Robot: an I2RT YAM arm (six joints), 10 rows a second.
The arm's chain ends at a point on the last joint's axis. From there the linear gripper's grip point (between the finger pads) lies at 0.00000 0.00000 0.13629 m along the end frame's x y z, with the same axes.
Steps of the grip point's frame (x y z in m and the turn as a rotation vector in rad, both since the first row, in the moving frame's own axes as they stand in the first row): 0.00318, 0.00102, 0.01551, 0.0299, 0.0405, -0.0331; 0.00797, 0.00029, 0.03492, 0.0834, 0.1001, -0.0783; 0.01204, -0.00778, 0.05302, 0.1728, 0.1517, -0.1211; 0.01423, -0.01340, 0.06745, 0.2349, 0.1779, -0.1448; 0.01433, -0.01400, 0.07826, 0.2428, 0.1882, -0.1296
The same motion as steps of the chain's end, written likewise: -0.00227, 0.00518, 0.01568, 0.0299, 0.0405, -0.0331; -0.00518, 0.01215, 0.03607, 0.0834, 0.1001, -0.0783; -0.00699, 0.01675, 0.05660, 0.1728, 0.1517, -0.1211; -0.00729, 0.01978, 0.07331, 0.2349, 0.1779, -0.1448; -0.00872, 0.02013, 0.08463, 0.2428, 0.1882, -0.1296
